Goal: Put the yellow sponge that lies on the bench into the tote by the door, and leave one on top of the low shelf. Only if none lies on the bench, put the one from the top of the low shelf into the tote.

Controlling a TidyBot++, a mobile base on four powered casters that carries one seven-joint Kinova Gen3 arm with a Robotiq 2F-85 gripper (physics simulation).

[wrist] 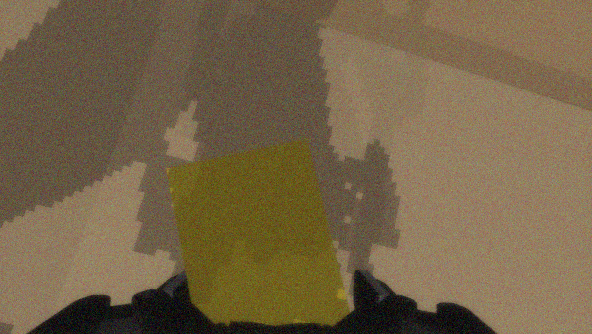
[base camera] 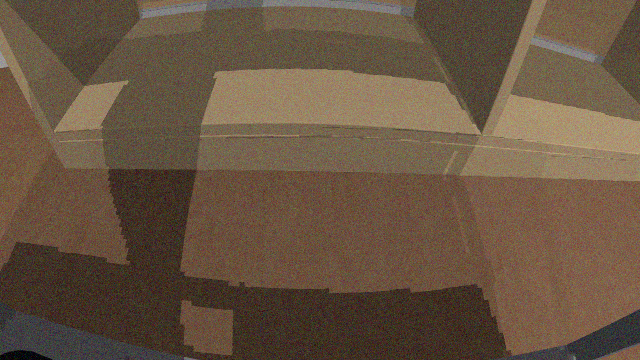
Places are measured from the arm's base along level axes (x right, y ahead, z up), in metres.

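Pixels of known places: gripper, between the fingertips: (wrist: 279, 285).
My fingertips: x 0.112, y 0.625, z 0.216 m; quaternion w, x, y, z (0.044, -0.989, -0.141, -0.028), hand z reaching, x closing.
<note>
For each thing: its middle in the pictures, then the offset to it from my fingertips. "spot": a spot on its surface instead. Level surfaces: height alone.
- yellow sponge, middle of its body: (wrist: 264, 256) dy +0.016, dx -0.014, dz +0.019 m
- pale wooden surface, height of its surface: dz -0.003 m
- open-fronted wooden unit with an upright divider, a spot on its surface: (base camera: 514, 70) spot: dy -0.193, dx +0.121, dz -0.429 m
- bottom board, height of its surface: dz -0.534 m
- brown floor, height of its surface: dz -0.613 m
A yellow sponge (wrist: 252, 210) lies flat on a pale wooden surface (wrist: 475, 200) in the wrist view, turned slightly, with its near end low in the picture between the fingers. The frames do not show whether this surface is the bench or the top of the low shelf. My gripper (wrist: 279, 285) is open, with one finger on each side of the sponge's near end. The left finger is very close to the sponge, and a narrow gap shows at the right finger. The tote does not show in either view.
In the base camera view, an open-fronted wooden unit with an upright divider (base camera: 514, 70) and a bottom board (base camera: 330, 100) stands close ahead on the brown floor (base camera: 325, 225). In the wrist view, an edge strip (wrist: 480, 55) crosses the upper right, and shadows fall around the sponge.
</note>
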